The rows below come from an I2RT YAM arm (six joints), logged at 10 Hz.
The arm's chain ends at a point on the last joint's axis. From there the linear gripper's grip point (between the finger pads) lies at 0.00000 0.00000 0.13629 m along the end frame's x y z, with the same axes.
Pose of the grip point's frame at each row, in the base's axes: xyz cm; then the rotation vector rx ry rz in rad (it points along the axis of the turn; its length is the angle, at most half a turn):
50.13, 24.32, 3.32, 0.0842, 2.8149, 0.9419
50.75, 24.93, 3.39, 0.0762, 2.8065, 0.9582
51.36, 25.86, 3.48, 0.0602, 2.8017, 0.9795
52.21, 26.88, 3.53, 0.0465, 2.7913, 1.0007
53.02, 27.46, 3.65, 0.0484, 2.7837, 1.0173
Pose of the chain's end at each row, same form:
47.67, 16.25, 14.03, 0.0842, 2.8149, 0.9419
48.28, 16.73, 13.99, 0.0762, 2.8065, 0.9582
48.96, 17.48, 13.96, 0.0602, 2.8017, 0.9795
49.82, 18.33, 13.87, 0.0465, 2.7913, 1.0007
50.61, 18.78, 13.88, 0.0484, 2.7837, 1.0173

